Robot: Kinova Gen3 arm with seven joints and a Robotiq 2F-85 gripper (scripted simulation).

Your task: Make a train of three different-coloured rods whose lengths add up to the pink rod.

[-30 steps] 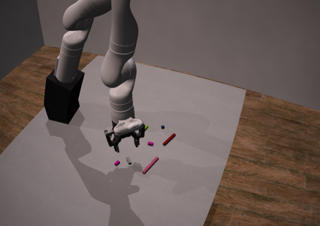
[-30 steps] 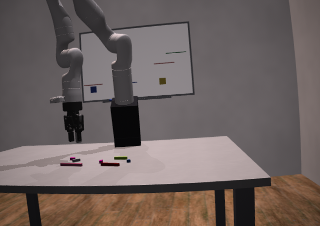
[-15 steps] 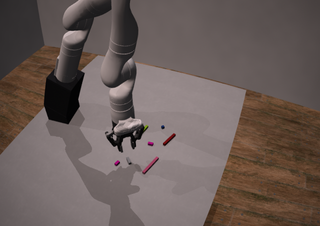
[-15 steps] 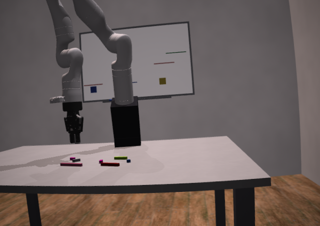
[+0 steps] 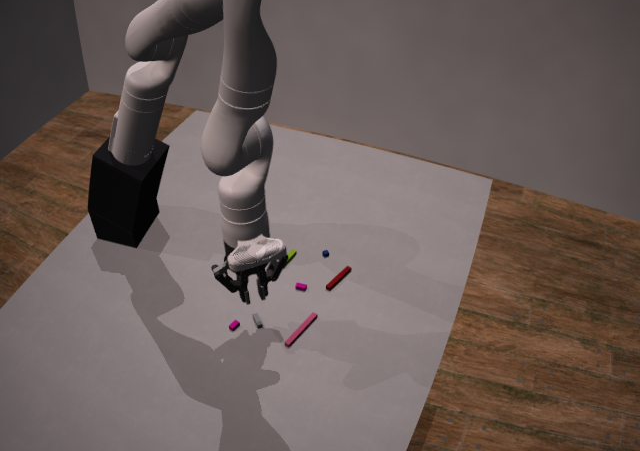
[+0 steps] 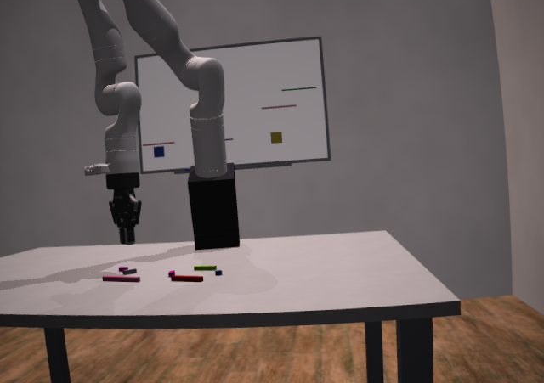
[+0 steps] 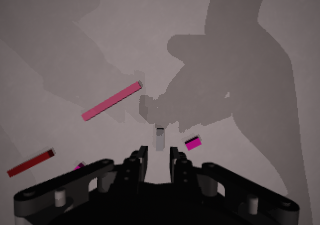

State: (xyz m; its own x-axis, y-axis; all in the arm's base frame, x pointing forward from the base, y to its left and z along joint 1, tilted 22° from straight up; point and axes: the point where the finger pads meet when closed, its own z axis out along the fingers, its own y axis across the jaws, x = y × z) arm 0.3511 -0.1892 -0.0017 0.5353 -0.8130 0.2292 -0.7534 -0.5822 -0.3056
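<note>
Now: the grey rod 8 cm below my hand. From my hand the other things lie so: lime rod: 17 cm to the left, 8 cm below, 2 cm ahead; pink rod: 9 cm ahead, 8 cm below; red rod: 14 cm to the left, 13 cm ahead, 8 cm below.
</note>
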